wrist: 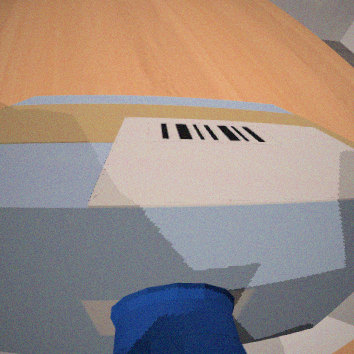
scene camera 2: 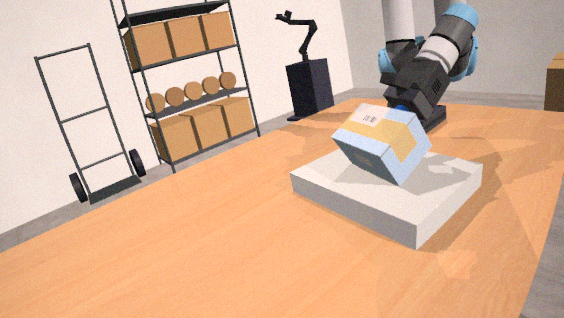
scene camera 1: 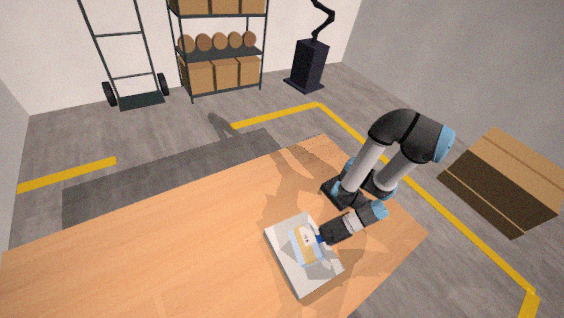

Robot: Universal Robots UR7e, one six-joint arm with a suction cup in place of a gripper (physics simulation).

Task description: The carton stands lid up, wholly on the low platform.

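Frame: origin at the arm's base, x up, y ahead, z left, level; millimetres.
Seen in the pictures: hand, its tool point: (wrist: 172,284) (scene camera 1: 314,240).
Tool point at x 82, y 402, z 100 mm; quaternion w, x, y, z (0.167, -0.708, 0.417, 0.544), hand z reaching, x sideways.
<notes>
Offsets run from my tool point to a thing's top centre. Level surfaces: height alone.
The light blue carton @[dx +43, dy +33, dz -13 mm] (scene camera 1: 301,256) (scene camera 2: 395,127) (wrist: 225,175) with a yellow band is tilted over the low grey-white platform @[dx -80, dy +27, dz -15 mm] (scene camera 1: 279,233) (scene camera 2: 410,212). Its barcode side faces obliquely upward. A lower edge is close to the platform's top; whether it touches cannot be told. My blue suction cup (scene camera 1: 319,239) (scene camera 2: 401,108) (wrist: 175,320) is on the carton's lid face, which leans toward the arm's base, and holds the carton. The cup is mostly hidden behind the carton in scene camera 2.
The platform lies on the wooden table @[dx -128 mm] (scene camera 1: 165,235) (scene camera 2: 200,250). The arm's base stands behind it on the table. A shelf rack, a hand truck, a dark pedestal (scene camera 1: 309,65) (scene camera 2: 310,87) and a large brown box (scene camera 1: 505,175) stand beyond the table.
</notes>
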